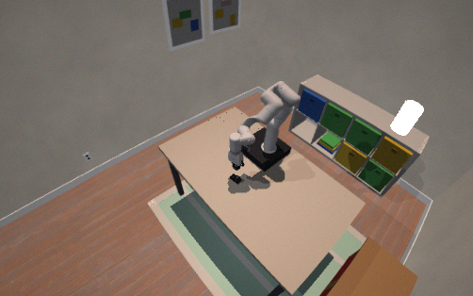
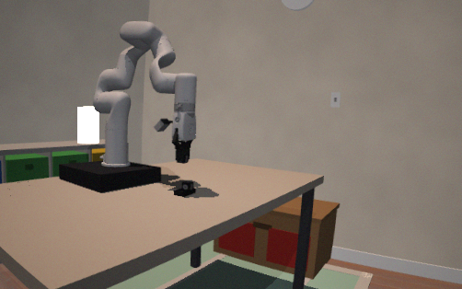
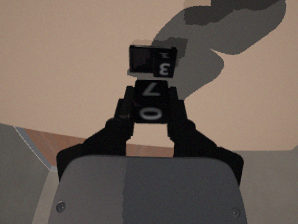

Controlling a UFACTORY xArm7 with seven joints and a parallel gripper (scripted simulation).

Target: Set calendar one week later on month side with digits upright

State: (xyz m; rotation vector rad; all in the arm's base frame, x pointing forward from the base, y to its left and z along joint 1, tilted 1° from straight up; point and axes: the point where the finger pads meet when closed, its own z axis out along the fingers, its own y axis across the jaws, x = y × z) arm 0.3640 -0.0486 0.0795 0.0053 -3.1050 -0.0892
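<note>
My gripper is now 10 mm above the dark cube.
</note>
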